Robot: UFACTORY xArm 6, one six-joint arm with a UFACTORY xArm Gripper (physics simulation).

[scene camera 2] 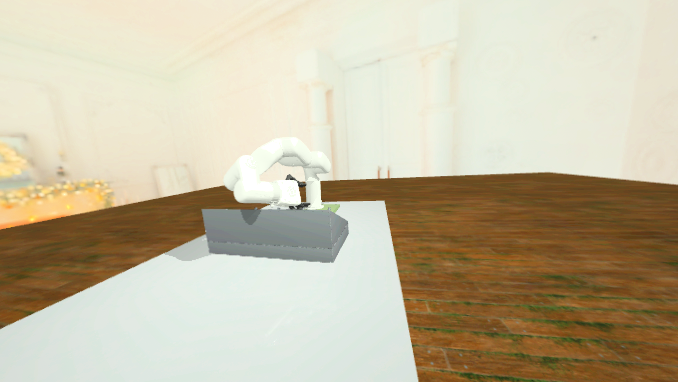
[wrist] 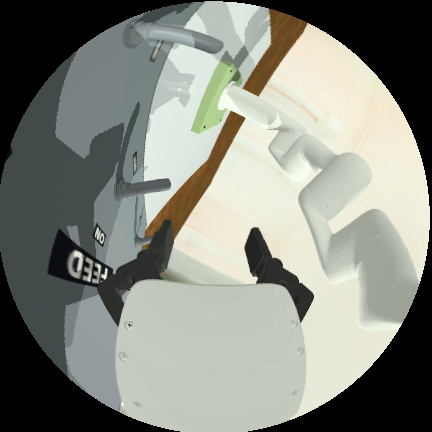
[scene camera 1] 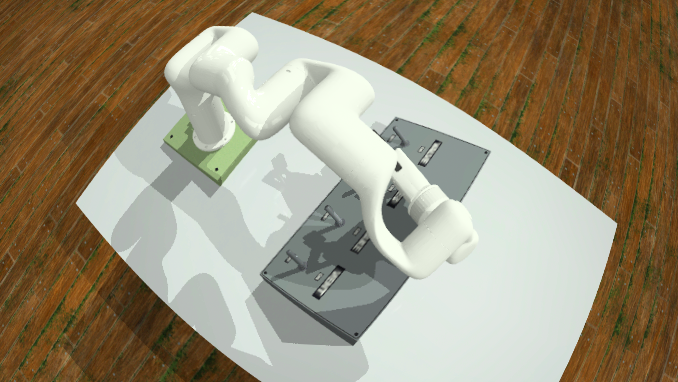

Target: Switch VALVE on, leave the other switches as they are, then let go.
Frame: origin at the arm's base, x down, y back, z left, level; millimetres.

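Seen in the pictures: gripper, fingertip midpoint: [scene camera 2: 306, 195] [wrist: 210, 234]; arm's base at its link origin: [scene camera 2: 314, 207] [wrist: 225, 94] [scene camera 1: 213, 131].
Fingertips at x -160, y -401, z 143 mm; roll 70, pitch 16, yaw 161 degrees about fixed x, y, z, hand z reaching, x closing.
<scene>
Pixels of each thing's top centre, then the offset from my fingertips to it. "*": a spot on its surface instead. Level surfaces: height alone.
- far end at a spot on its surface: [scene camera 1: 400, 136] * dx +73, dy -8, dz +93 mm
- middle lever at its top centre: [wrist: 161, 195] dx +56, dy -7, dz -23 mm
- lower lever at its top centre: [wrist: 159, 244] [scene camera 1: 400, 130] dx +56, dy -4, dz +97 mm
- FEED label at its top centre: [wrist: 95, 275] [scene camera 1: 401, 191] dx +59, dy -89, dz -21 mm
- white table at its surface level: dx +186 mm
A grey switch panel [scene camera 1: 372, 300] [scene camera 2: 270, 230] [wrist: 97, 100] has grey levers and black labels. In scene camera 1, levers show at the far end [scene camera 1: 400, 136], nearer the middle [scene camera 1: 334, 216] and at the near end [scene camera 1: 296, 260]. The wrist view shows an upper lever [wrist: 175, 37], a middle lever [wrist: 145, 186] and part of a lower lever [wrist: 144, 241] behind a finger. The FEED label [wrist: 85, 267] is legible there; I cannot tell which lever is VALVE's. My gripper [scene camera 2: 302, 195] [wrist: 210, 234] is open and empty above the panel; the arm mostly hides it in scene camera 1.
The white arm [scene camera 1: 350, 135] [scene camera 2: 287, 147] [wrist: 335, 182] reaches across the middle of the panel and hides part of it. Its green base [scene camera 1: 200, 165] [scene camera 2: 331, 207] [wrist: 205, 112] stands behind the panel on the white table [scene camera 1: 525, 250] [scene camera 2: 250, 320].
</scene>
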